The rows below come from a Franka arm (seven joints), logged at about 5 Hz.
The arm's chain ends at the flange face. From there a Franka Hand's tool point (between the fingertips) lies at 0.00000 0.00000 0.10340 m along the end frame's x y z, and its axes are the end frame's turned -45 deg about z.
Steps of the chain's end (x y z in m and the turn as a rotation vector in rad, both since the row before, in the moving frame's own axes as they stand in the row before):
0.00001, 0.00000, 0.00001, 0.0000, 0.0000, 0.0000
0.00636, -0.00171, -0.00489, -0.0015, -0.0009, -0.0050
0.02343, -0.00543, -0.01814, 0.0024, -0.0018, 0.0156
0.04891, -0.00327, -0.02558, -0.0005, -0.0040, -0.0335
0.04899, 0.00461, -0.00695, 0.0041, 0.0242, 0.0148
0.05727, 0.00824, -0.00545, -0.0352, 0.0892, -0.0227
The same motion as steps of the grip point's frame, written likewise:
0.00001, 0.00001, 0.00001, 0.0000, 0.0000, 0.0000
0.00553, 0.00333, -0.00489, -0.0004, -0.0017, -0.0050
0.02045, 0.01242, -0.01814, 0.0030, 0.0004, 0.0156
0.03656, 0.03202, -0.02558, 0.0025, -0.0032, -0.0335
0.03344, 0.03939, -0.00698, -0.0142, 0.0200, 0.0148
0.03871, 0.05536, -0.00593, -0.0880, 0.0382, -0.0227

